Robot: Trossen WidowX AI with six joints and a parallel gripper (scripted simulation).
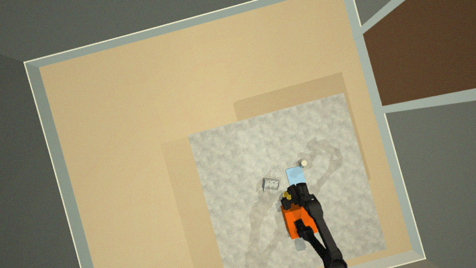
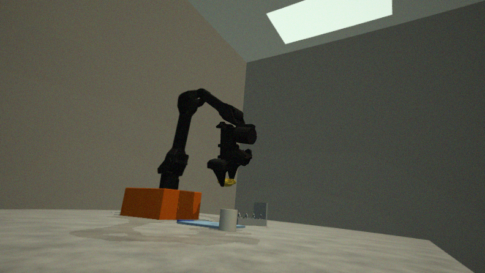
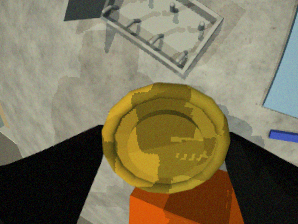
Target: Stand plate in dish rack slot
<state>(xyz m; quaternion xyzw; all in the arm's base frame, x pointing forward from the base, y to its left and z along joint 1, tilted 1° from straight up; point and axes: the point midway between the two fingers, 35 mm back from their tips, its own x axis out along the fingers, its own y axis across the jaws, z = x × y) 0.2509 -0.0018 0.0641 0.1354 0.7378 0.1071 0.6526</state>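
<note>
Right now my gripper tip is 11 cm above the grey dish rack, 6 cm to the right of it and 6 cm short of it. From my gripper tip the other things lie so: yellow plate (1 cm above); then blue spoon (15 cm to the right, 13 cm below, 6 cm behind); then light blue mat (15 cm to the right, 13 cm below, 4 cm ahead).
</note>
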